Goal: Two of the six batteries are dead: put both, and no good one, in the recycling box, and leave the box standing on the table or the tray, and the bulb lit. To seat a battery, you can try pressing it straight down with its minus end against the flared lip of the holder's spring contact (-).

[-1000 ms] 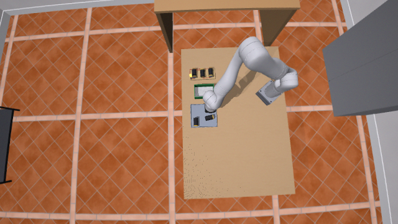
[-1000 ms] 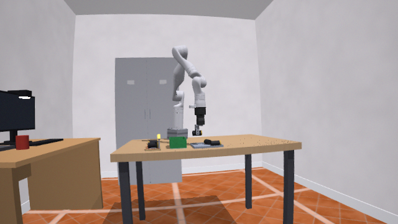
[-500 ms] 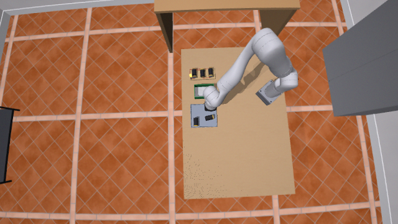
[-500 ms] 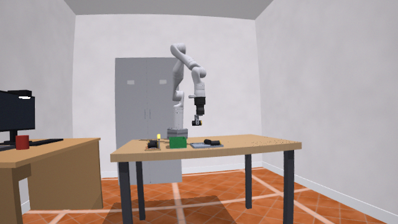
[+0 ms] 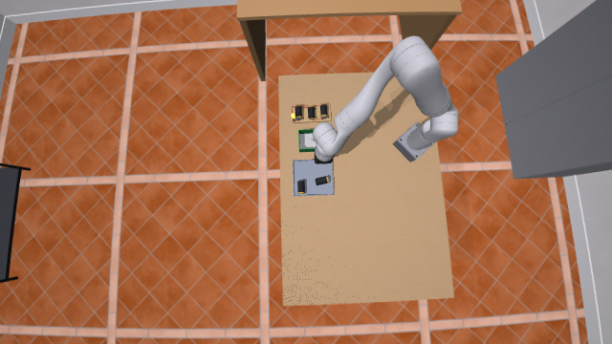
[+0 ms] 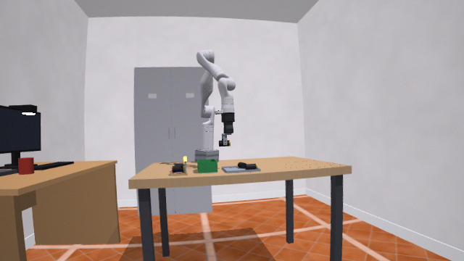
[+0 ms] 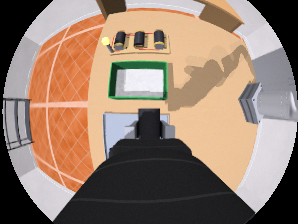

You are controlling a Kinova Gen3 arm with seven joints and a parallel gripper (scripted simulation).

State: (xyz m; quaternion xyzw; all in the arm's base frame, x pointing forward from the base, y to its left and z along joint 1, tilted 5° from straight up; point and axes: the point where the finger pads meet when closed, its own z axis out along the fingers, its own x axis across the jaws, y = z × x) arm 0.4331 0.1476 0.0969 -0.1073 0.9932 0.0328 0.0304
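Right now my hand is 5 cm short of the green recycling box, 10 cm to the left of it and 14 cm above it. The rest, counted from my hand: grey tray: 3 cm ahead, 8 cm to the left, 15 cm below.
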